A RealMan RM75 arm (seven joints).
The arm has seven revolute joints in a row. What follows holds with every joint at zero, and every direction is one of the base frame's.
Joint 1 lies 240.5 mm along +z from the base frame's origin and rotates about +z.
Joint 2 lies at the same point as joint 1 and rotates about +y.
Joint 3 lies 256 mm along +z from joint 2 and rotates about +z.
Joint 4 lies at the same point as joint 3 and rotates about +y.
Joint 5 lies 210 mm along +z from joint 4 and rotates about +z.
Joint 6 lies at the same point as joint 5 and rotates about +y.
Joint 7 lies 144 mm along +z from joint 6 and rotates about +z.
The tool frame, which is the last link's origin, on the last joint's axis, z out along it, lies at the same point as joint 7; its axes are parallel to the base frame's.
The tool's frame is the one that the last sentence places.
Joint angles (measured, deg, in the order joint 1, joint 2, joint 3, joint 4, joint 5, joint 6, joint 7), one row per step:
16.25, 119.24, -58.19, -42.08, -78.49, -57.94, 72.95
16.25, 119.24, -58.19, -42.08, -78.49, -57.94, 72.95
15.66, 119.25, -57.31, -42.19, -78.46, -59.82, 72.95
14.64, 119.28, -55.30, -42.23, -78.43, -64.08, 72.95
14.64, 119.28, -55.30, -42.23, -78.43, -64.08, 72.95
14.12, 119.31, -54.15, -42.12, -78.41, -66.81, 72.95
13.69, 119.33, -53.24, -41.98, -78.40, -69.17, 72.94
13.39, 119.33, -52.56, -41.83, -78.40, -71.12, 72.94
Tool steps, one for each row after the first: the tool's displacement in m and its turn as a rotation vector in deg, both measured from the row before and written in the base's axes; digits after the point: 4 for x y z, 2 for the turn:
0.0000, 0.0000, 0.0000, 0.00, 0.00, 0.00
0.0008, -0.0046, 0.0024, 0.01, 0.96, 0.58
0.0004, -0.0094, 0.0048, -0.04, 2.19, 1.51
0.0000, 0.0000, 0.0000, 0.00, 0.00, 0.00
-0.0005, -0.0058, 0.0022, -0.17, 1.41, 1.11
-0.0006, -0.0051, 0.0016, -0.21, 1.19, 1.01
-0.0008, -0.0041, 0.0011, -0.24, 0.96, 0.91

